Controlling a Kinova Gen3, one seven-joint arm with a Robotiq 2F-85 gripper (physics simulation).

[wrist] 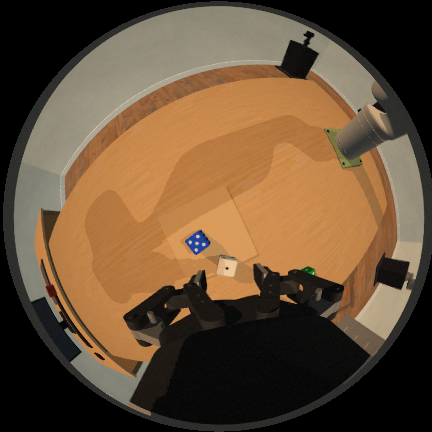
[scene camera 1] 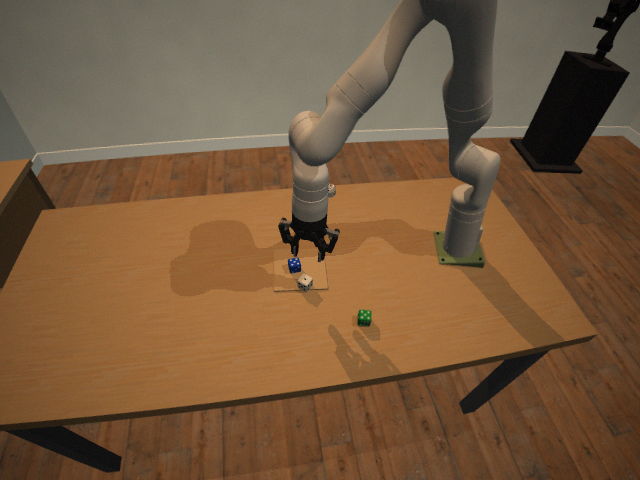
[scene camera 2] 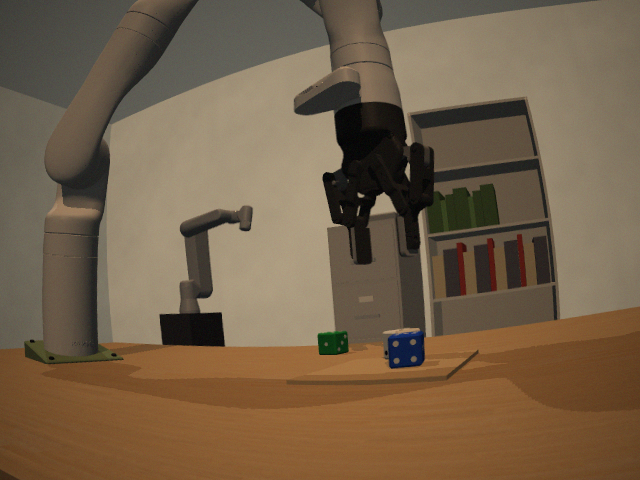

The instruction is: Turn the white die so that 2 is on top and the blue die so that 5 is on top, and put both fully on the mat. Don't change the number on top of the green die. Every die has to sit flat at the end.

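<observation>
The white die [scene camera 1: 305, 282] [scene camera 2: 386, 350] [wrist: 227, 267] shows 1 on top and sits at the front edge of the mat [scene camera 1: 284, 281] [scene camera 2: 341, 369] [wrist: 232, 220]; I cannot tell whether it overhangs. The blue die [scene camera 1: 294, 265] [scene camera 2: 406, 349] [wrist: 197, 242] lies flat on the mat with 5 on top, behind the white die. The green die [scene camera 1: 364, 317] [scene camera 2: 332, 343] [wrist: 308, 271] sits flat on the table off the mat; its top looks like 5. My gripper [scene camera 1: 308, 256] [scene camera 2: 386, 257] [wrist: 229, 274] is open and empty, pointing down, well above the mat and dice.
The arm's green base plate [scene camera 1: 440, 253] [scene camera 2: 38, 353] [wrist: 345, 159] stands at the table's right in scene camera 1. The table's front edge runs beyond the green die in that view. A bookshelf and a filing cabinet stand away from the table in scene camera 2.
</observation>
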